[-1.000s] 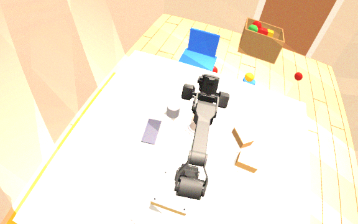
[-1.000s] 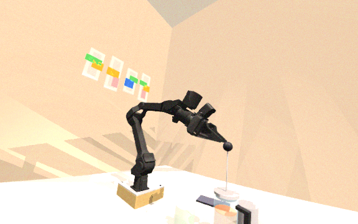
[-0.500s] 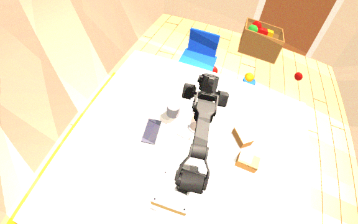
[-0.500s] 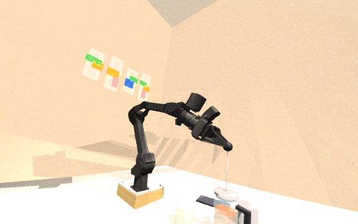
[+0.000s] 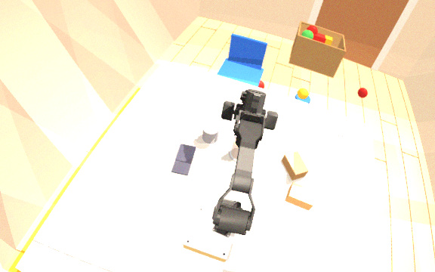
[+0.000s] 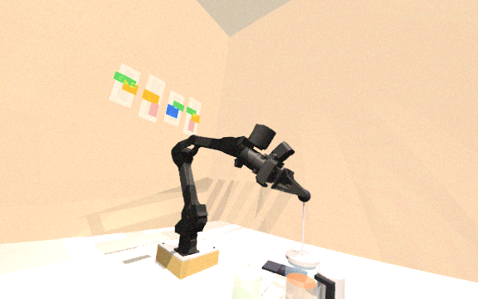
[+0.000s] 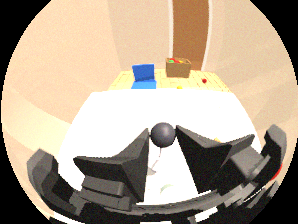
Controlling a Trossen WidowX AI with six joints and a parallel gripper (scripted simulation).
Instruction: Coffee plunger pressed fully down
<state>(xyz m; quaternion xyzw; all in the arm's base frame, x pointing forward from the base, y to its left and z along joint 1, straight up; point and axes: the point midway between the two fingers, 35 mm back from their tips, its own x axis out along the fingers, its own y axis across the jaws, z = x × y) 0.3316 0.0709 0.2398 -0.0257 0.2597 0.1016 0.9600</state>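
My gripper tip is now 10 mm short of the coffee press, 10 mm to the left of it and 140 mm above it.
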